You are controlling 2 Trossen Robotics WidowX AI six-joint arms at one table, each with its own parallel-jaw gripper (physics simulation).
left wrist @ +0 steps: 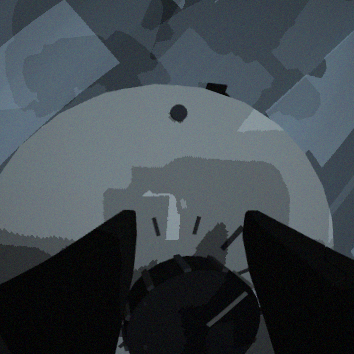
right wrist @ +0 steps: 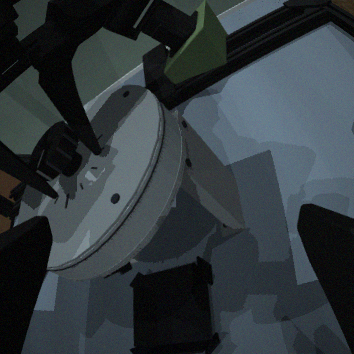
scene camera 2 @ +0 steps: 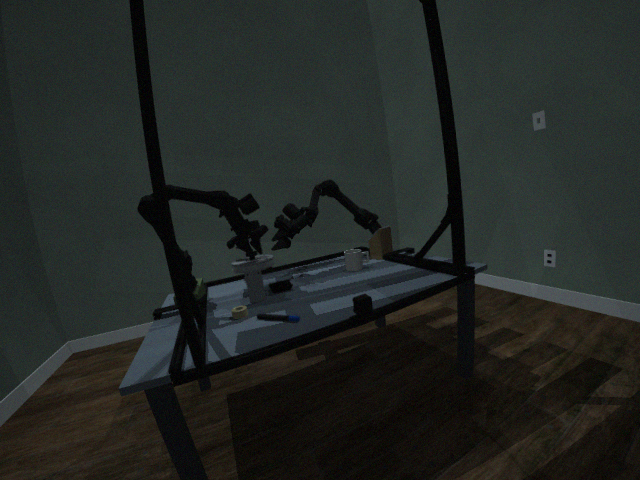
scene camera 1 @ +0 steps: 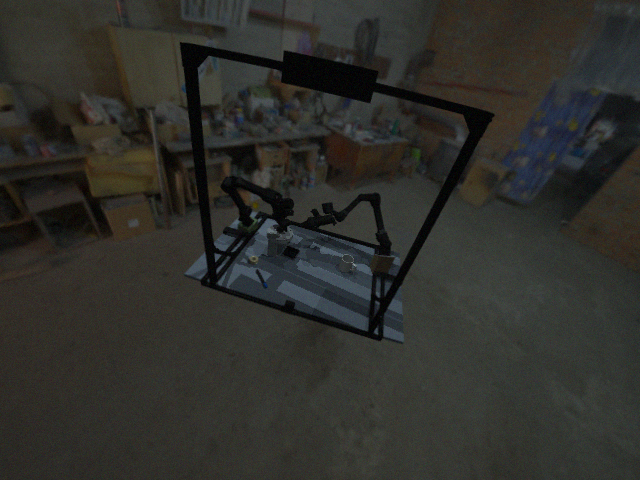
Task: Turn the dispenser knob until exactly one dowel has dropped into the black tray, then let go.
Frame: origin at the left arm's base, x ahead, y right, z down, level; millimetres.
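Seen in the pictures: left gripper, fingertip midpoint: [left wrist: 190, 222] [right wrist: 77, 174] [scene camera 2: 257, 255] [scene camera 1: 285, 230]; right gripper, fingertip midpoint: [right wrist: 175, 224] [scene camera 2: 272, 245] [scene camera 1: 301, 225]; left arm's base, origin of the base link: [right wrist: 184, 33] [scene camera 1: 247, 222]; right arm's base, origin of the base link: [scene camera 2: 378, 232] [scene camera 1: 384, 255].
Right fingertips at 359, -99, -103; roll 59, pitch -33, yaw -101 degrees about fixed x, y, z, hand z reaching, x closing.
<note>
Offsets run from my right fingertips to a thing's top centre, as dx, dy, dz. "*": to the spot under its first point.
The pale dispenser {-73, +121, +24} [scene camera 1: 272, 245] [scene camera 2: 254, 286] [left wrist: 75, 150] [right wrist: 137, 130] stands upright at the left of the table. Its dark knob {-73, +121, -3} [left wrist: 165, 310] [right wrist: 62, 155] sits on the round top, with a light pointer line aimed up and right in the left wrist view. My left gripper [scene camera 2: 251, 254] [left wrist: 190, 222] [right wrist: 77, 174] is shut on the knob, one finger along each side. The black tray {+14, +104, +147} [scene camera 1: 291, 252] [scene camera 2: 280, 285] [right wrist: 172, 310] lies beside the dispenser's foot; I can make out no dowel in it. My right gripper [scene camera 2: 277, 246] [right wrist: 175, 224] is open and empty, above and beside the dispenser.
A white mug {* +363, +21, +93} [scene camera 1: 346, 263] [scene camera 2: 353, 259] and a tan block [scene camera 1: 382, 263] [scene camera 2: 380, 242] stand to the right. A tape roll {-115, +310, +146} [scene camera 2: 238, 313] and a blue-tipped marker {+13, +389, +155} [scene camera 1: 261, 277] [scene camera 2: 278, 317] lie near the front. A green block [right wrist: 205, 50] is by the left arm's base.
</note>
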